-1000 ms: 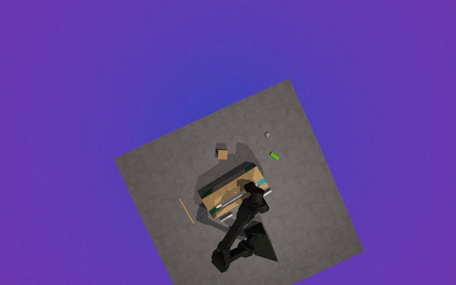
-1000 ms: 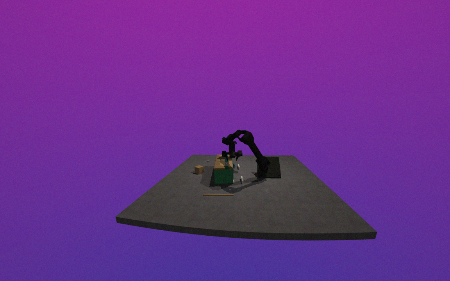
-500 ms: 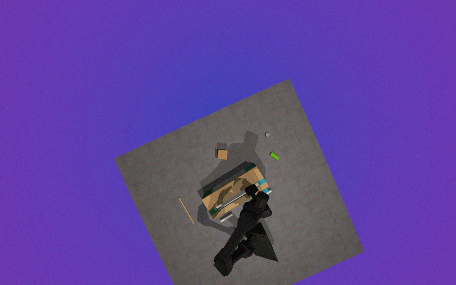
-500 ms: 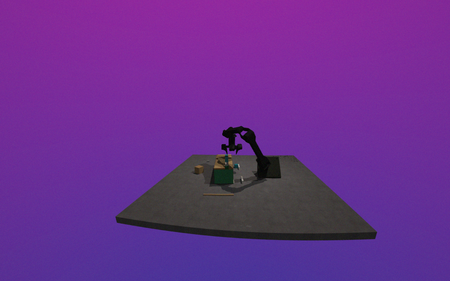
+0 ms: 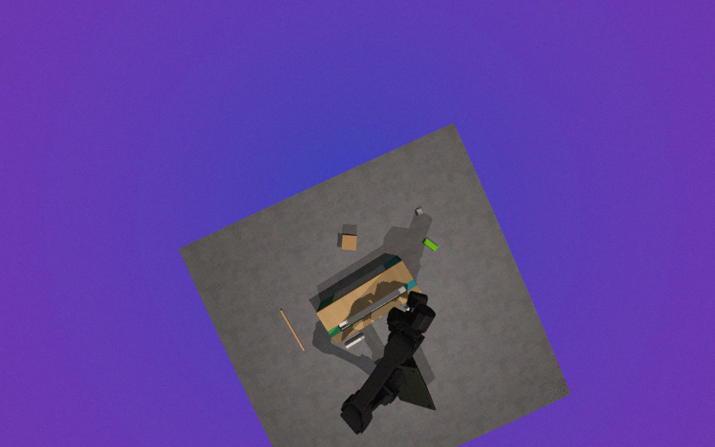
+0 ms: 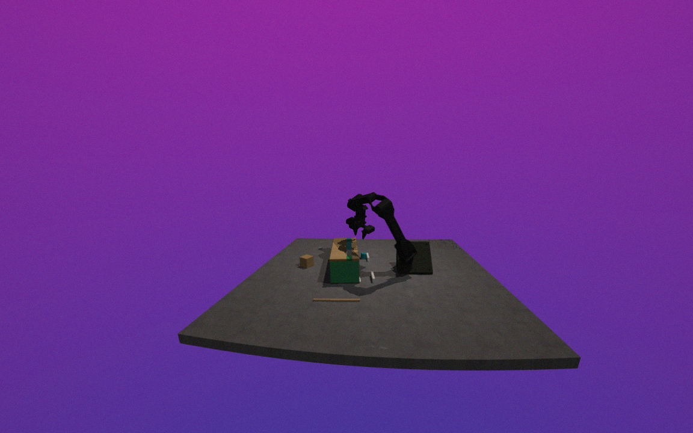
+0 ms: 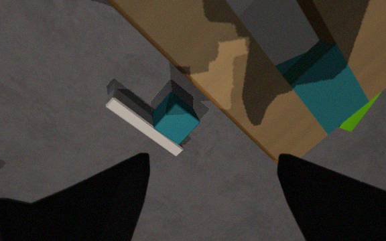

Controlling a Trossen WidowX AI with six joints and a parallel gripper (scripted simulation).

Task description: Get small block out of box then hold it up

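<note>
Now: gripper tip 2 cm past the teal block, 4 cm to the left of it and 13 cm above it. Also, from my gripper tip: tan cube 29 cm ahead, 14 cm to the left, 12 cm below; then box 2 cm ahead, 14 cm to the left, 9 cm below; then thin wooden stick 2 cm ahead, 50 cm to the left, 14 cm below.
</note>
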